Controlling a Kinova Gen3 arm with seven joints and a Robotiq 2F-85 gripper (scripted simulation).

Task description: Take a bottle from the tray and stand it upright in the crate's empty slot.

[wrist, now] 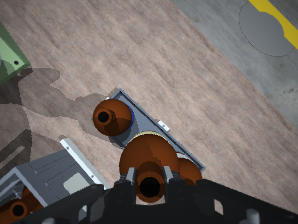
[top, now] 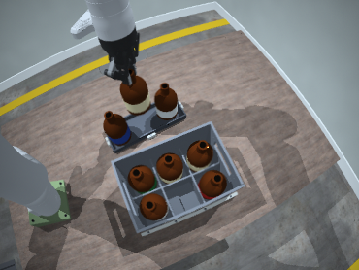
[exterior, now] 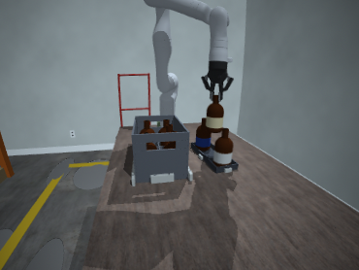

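Now: hand 7 cm above the cream-label bottle. The rest, counted from my hand: tray 26 cm below; then blue-label bottle 19 cm below, 9 cm behind, 1 cm to the left; then white-label bottle 19 cm below, 9 cm ahead, 1 cm to the right.
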